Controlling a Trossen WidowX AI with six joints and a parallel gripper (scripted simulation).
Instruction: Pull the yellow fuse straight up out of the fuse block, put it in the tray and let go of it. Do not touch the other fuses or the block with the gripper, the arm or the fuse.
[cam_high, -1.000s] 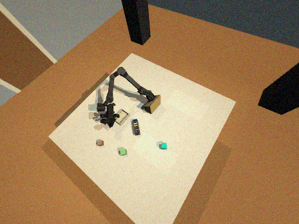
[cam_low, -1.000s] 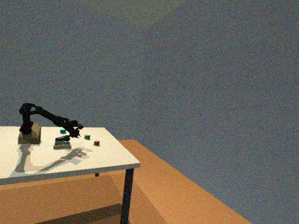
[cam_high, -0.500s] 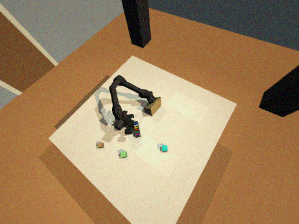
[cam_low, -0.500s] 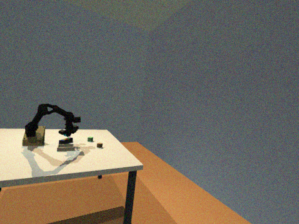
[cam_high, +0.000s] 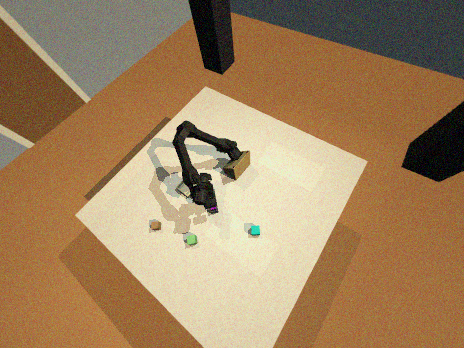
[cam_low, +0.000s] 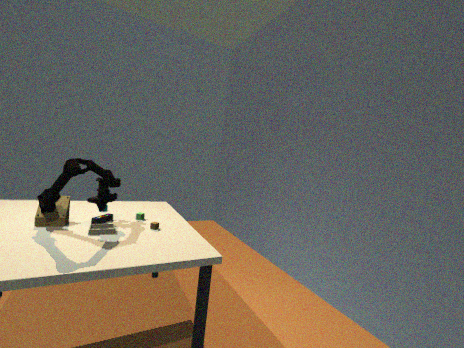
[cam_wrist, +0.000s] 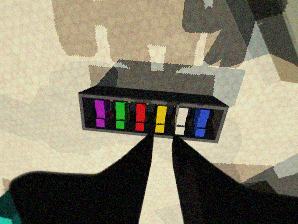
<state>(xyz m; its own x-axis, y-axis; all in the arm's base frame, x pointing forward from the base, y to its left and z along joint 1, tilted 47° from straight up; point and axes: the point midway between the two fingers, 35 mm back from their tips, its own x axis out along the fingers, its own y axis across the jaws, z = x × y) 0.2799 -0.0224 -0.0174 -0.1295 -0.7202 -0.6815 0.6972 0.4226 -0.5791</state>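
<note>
My gripper tip is now 5 cm above the yellow fuse. The rest, counted from my gripper tip: tray (18 cm to the right, 7 cm below).
</note>
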